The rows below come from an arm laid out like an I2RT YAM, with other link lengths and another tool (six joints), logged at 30 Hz.
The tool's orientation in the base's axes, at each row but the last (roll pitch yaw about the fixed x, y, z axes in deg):
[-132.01 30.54 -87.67]
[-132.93 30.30 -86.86]
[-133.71 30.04 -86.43]
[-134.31 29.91 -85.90]
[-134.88 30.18 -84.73]
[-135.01 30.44 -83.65]
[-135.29 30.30 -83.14]
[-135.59 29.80 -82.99]
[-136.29 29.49 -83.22]
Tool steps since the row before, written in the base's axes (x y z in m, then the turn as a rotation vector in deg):
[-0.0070 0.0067 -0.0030 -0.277 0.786 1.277]
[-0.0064 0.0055 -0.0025 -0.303 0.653 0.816]
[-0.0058 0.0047 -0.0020 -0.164 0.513 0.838]
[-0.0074 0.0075 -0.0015 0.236 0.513 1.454]
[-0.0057 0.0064 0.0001 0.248 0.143 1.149]
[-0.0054 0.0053 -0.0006 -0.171 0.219 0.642]
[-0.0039 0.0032 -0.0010 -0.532 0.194 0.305]
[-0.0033 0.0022 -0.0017 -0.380 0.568 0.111]
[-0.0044 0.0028 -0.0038 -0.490 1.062 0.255]
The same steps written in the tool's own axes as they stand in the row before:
[-0.0045 0.0091 -0.0009 -1.335 -0.353 -0.647]
[-0.0038 0.0079 -0.0010 -0.989 -0.087 -0.445]
[-0.0034 0.0069 -0.0010 -0.872 -0.244 -0.416]
[-0.0062 0.0086 -0.0012 -1.154 -0.915 -0.513]
[-0.0060 0.0060 -0.0012 -0.681 -0.845 -0.474]
[-0.0048 0.0058 -0.0009 -0.529 -0.204 -0.410]
[-0.0026 0.0044 -0.0005 -0.375 0.265 -0.451]
[-0.0014 0.0041 -0.0001 -0.585 0.365 -0.068]
[-0.0010 0.0063 0.0008 -1.094 0.486 -0.014]

